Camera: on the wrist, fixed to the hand. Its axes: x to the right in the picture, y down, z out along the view.
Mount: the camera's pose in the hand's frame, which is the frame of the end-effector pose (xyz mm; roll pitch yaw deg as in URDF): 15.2 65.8 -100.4 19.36 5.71 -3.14
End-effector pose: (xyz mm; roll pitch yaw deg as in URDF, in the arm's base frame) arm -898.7 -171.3 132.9 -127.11 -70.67 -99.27
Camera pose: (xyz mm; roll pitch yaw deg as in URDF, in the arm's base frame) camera -1016.5 -149.4 149.9 -96.68 -76.36 -110.63
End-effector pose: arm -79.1 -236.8 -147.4 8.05 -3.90 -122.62
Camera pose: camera -23.9 -297.4 -236.4 27.60 2.20 -124.92
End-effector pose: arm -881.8 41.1 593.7 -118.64 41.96 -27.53
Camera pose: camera -932.8 -67.3 576.4 -101.88 36.39 -31.89
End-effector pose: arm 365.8 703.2 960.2 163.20 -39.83 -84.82
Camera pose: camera 326.4 762.0 1058.4 178.37 -44.22 -78.34
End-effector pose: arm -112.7 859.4 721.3 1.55 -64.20 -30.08
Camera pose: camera 4.2 870.9 692.1 26.03 -58.27 -35.73
